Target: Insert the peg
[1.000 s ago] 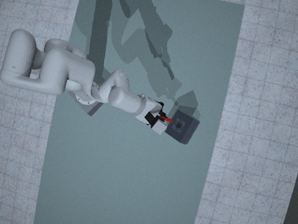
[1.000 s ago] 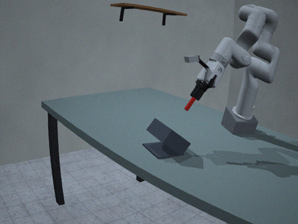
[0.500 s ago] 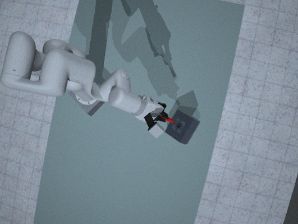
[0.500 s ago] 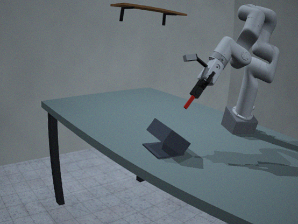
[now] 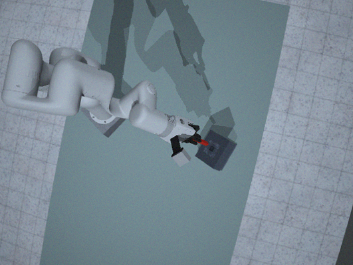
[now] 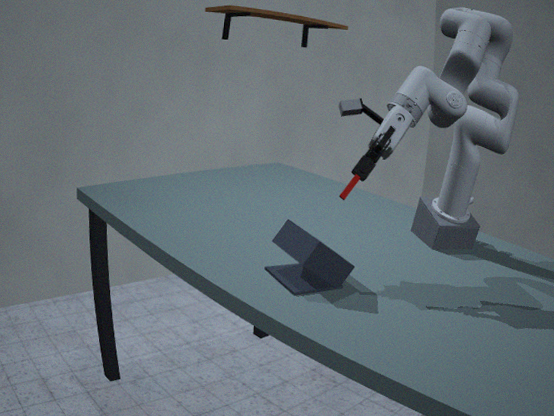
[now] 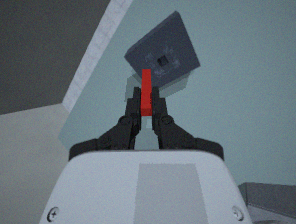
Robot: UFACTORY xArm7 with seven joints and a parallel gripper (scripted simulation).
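My gripper is now 230 mm above the dark base plate, 100 mm short of it and 20 mm to the left of it. From my hand the other things lie so: red peg 30 mm below, 20 mm ahead.
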